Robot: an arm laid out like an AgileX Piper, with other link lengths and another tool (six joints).
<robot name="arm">
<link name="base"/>
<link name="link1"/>
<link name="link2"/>
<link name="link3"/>
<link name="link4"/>
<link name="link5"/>
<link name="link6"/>
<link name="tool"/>
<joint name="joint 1" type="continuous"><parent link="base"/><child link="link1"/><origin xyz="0 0 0.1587" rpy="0 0 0"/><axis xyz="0 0 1"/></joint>
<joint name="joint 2" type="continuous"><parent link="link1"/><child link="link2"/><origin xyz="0 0 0" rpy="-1.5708 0 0"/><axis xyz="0 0 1"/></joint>
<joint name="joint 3" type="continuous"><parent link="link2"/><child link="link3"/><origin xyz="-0.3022 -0.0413 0" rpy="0 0 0"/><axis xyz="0 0 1"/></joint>
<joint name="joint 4" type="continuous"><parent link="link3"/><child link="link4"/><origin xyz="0.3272 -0.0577 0" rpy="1.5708 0 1.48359"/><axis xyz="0 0 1"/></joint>
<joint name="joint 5" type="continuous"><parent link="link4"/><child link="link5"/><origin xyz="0 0 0" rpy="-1.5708 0 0"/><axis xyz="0 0 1"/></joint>
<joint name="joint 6" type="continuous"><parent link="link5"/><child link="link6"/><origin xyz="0 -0.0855 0" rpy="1.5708 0 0"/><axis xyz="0 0 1"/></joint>
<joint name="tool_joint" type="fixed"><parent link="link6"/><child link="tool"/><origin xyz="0.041 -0.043 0.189" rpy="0 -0.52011 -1.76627"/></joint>
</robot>
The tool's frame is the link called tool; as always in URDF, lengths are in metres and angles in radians. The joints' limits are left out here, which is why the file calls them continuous.
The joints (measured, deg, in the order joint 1, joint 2, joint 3, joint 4, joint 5, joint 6), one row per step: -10.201, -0.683, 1.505, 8.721, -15.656, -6.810; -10.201, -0.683, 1.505, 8.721, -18.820, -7.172; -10.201, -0.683, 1.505, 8.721, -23.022, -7.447; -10.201, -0.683, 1.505, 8.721, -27.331, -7.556; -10.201, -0.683, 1.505, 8.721, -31.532, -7.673; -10.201, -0.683, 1.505, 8.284, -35.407, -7.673; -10.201, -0.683, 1.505, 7.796, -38.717, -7.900; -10.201, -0.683, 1.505, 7.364, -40.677, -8.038; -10.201, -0.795, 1.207, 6.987, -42.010, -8.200; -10.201, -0.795, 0.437, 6.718, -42.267, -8.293; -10.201, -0.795, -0.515, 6.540, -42.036, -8.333; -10.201, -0.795, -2.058, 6.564, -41.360, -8.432; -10.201, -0.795, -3.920, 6.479, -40.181, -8.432; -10.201, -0.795, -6.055, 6.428, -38.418, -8.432; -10.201, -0.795, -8.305, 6.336, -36.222, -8.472
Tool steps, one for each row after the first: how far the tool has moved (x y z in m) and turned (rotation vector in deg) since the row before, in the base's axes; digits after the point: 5 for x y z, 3 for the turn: -0.00420, -0.00183, 0.01489, -0.848, -3.008, -0.609; -0.00674, -0.00203, 0.01927, -0.933, -4.037, -0.751; -0.00827, -0.00164, 0.01912, -0.800, -4.177, -0.704; -0.00942, -0.00128, 0.01803, -0.784, -4.069, -0.699; -0.00963, 0.00009, 0.01645, -1.066, -3.702, -0.603; -0.00913, 0.00063, 0.01380, -1.191, -3.096, -0.646; -0.00569, 0.00094, 0.00810, -0.845, -1.810, -0.384; -0.00566, 0.00122, 0.00882, -0.773, -1.608, -0.310; -0.00379, 0.00122, 0.00856, -0.504, -0.943, -0.122; -0.00310, 0.00112, 0.00830, -0.331, -0.671, -0.021; -0.00444, 0.00098, 0.01194, -0.203, -0.841, 0.005; -0.00440, 0.00156, 0.01308, -0.225, -0.661, 0.119; -0.00414, 0.00170, 0.01337, -0.154, -0.362, 0.185; -0.00375, 0.00190, 0.01283, -0.179, -0.034, 0.187
